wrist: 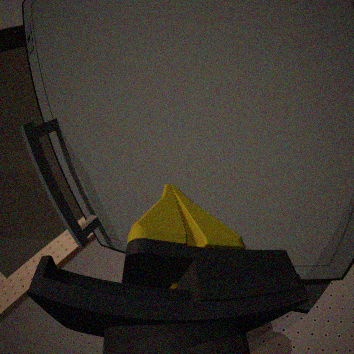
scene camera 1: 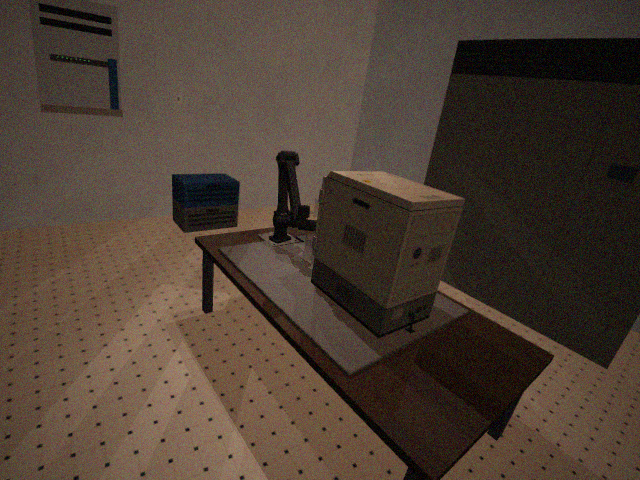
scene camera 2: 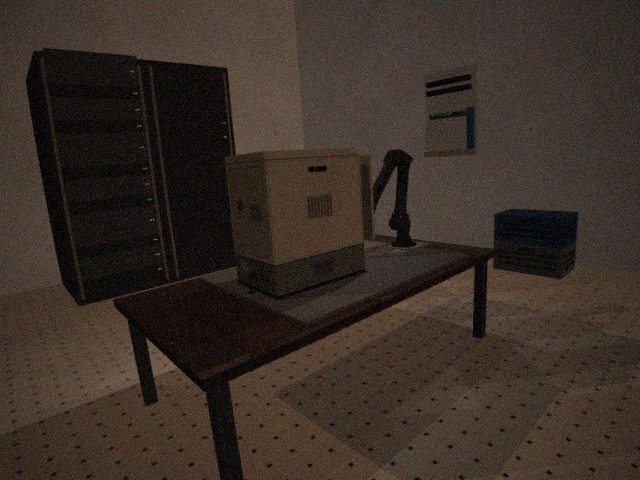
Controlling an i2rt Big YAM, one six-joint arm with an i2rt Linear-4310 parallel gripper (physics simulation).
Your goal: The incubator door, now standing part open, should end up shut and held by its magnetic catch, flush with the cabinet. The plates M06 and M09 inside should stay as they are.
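Places are measured from the arm's base along level axes (x ahead, y right, z down), in centimetres.
Pixels of known places: gripper, between the fingertips: (wrist: 167, 190); arm's base, origin of its link: (scene camera 1: 279, 239) (scene camera 2: 403, 245).
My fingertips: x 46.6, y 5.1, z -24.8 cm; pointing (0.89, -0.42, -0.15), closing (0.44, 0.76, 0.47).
Note:
For each thing: its top centre in the pictures, then the offset to it from my fingertips. "pt": a spot on its surface instead. Level surfaces: height alone.
- incubator cabinet, centre of its top: (scene camera 1: 390, 182) (scene camera 2: 293, 151) dx +27.4, dy +6.1, dz -30.4 cm
- dark bar handle, a spot on its surface: (wrist: 54, 185) pt dx -2.9, dy -11.6, dz -1.8 cm
- grey mat, height of its surface: dz +24.6 cm
- brown table, height of its surface: dz +25.9 cm
The incubator cabinet (scene camera 1: 361, 242) (scene camera 2: 315, 206) is a beige box on a grey base. Its door (scene camera 2: 367, 198) (wrist: 190, 110) shows as a narrow panel past the cabinet's right edge in scene camera 2 and stands out from the front; how wide its gap is cannot be told. In the wrist view the door's grey face fills most of the picture, with a dark bar handle (wrist: 54, 185) at its left edge. My gripper (wrist: 167, 190) is shut and empty, its yellow fingertips in front of the door's lower part; contact cannot be told. Plates M06 and M09 do not show.
The cabinet stands on a grey mat (scene camera 1: 289, 294) (scene camera 2: 315, 310) on a brown table (scene camera 1: 413, 408) (scene camera 2: 201, 330). The arm's base (scene camera 1: 280, 237) (scene camera 2: 403, 241) is at the table's far end, on the door side. Blue-topped crates (scene camera 1: 205, 201) (scene camera 2: 535, 242) stand beyond the table.

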